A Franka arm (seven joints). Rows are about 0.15 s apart.
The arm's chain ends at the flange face. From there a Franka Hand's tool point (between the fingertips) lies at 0.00 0.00 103.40 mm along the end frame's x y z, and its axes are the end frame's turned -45 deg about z.
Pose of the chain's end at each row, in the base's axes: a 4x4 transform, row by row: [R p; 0 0 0 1], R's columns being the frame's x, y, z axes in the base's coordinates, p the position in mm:
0.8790 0.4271 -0.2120 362.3; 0.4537 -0.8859 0.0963 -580.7; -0.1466 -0.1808 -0.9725 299.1; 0 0 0 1
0.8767 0.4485 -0.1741 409.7; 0.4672 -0.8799 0.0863 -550.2; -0.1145 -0.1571 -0.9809 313.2; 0 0 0 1
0.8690 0.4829 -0.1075 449.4; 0.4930 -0.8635 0.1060 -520.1; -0.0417 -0.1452 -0.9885 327.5; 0 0 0 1
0.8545 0.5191 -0.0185 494.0; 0.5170 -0.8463 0.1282 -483.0; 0.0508 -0.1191 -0.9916 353.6; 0 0 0 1
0.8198 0.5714 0.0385 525.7; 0.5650 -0.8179 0.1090 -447.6; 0.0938 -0.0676 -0.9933 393.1; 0 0 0 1
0.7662 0.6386 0.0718 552.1; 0.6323 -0.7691 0.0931 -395.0; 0.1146 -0.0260 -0.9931 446.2; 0 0 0 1
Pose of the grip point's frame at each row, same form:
0.3195 0.9236 -0.2120 340.4; 0.9472 -0.3056 0.0963 -570.7; 0.0242 -0.2315 -0.9725 198.5; 0 0 0 1
0.3028 0.9371 -0.1741 391.7; 0.9525 -0.2918 0.0863 -541.3; 0.0301 -0.1921 -0.9809 211.8; 0 0 0 1
0.2730 0.9559 -0.1075 438.3; 0.9592 -0.2620 0.1060 -509.1; 0.0732 -0.1322 -0.9885 225.3; 0 0 0 1
0.2372 0.9713 -0.0185 492.1; 0.9640 -0.2329 0.1282 -469.7; 0.1201 -0.0483 -0.9916 251.1; 0 0 0 1
0.1756 0.9837 0.0385 529.7; 0.9779 -0.1788 0.1090 -436.3; 0.1141 0.0185 -0.9933 290.4; 0 0 0 1
0.0902 0.9933 0.0718 559.5; 0.9909 -0.0967 0.0931 -385.4; 0.0994 0.0626 -0.9931 343.5; 0 0 0 1

